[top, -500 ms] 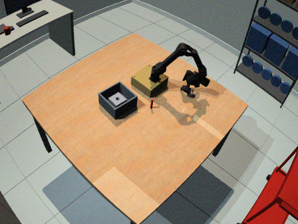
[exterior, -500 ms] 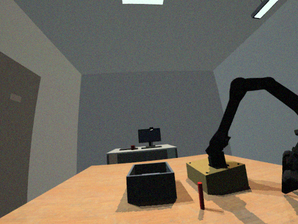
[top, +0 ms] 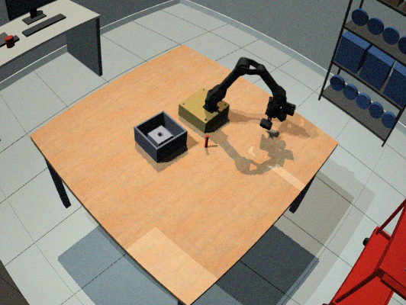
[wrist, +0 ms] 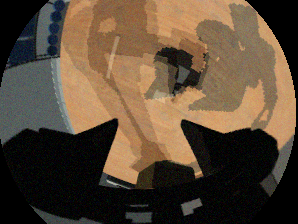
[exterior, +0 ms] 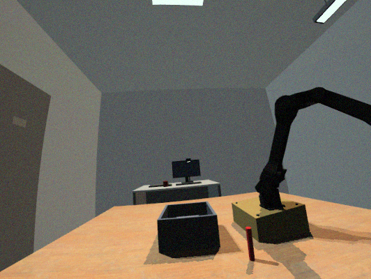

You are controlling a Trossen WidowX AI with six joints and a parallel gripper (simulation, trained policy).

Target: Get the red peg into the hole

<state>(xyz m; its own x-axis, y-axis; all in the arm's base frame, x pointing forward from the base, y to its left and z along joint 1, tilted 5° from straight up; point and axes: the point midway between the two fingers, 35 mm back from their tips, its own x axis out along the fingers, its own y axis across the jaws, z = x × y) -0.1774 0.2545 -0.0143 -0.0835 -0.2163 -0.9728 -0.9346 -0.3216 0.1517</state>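
Right now my gripper tip is 350 mm short of the red peg and 120 mm to the left of it. The rest, counted from my gripper tip: plate (500 mm ahead, 300 mm to the right); dark box (500 mm ahead, 300 mm to the right, 10 mm below).
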